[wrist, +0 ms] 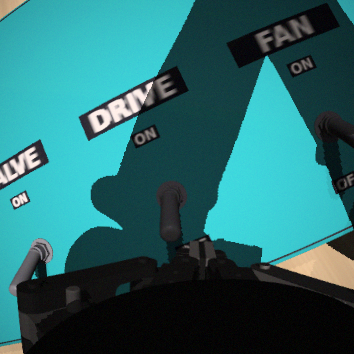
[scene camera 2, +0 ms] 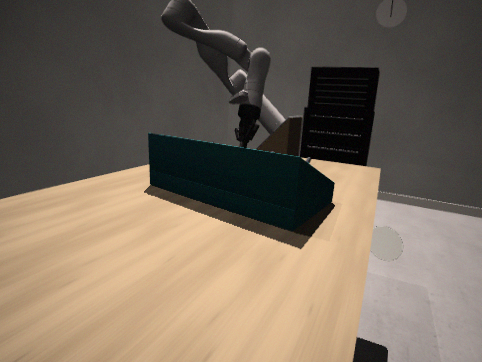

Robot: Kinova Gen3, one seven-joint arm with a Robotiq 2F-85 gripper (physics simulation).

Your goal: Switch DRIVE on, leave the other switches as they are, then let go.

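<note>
The teal switch panel (scene camera 2: 220, 175) (wrist: 55, 65) stands on the table; its back faces scene camera 2. In the wrist view the DRIVE label (wrist: 134, 103) has its ON mark (wrist: 145, 136) below it. The DRIVE lever (wrist: 170, 215) points away from ON, toward the lower mark, which is mostly hidden by the fingers. My gripper (scene camera 2: 243, 144) (wrist: 199, 256) is shut and empty. Its fingertips are close to the lever's tip, on the side away from ON and a little to the right in the wrist view. Whether they touch the lever is not clear.
The FAN lever (wrist: 342, 127) is at the right of the wrist view and the VALVE lever (wrist: 27, 267) at the lower left, near the gripper's linkage. Both tilt away from their ON marks. A black cabinet (scene camera 2: 340, 111) stands behind the table (scene camera 2: 175, 280).
</note>
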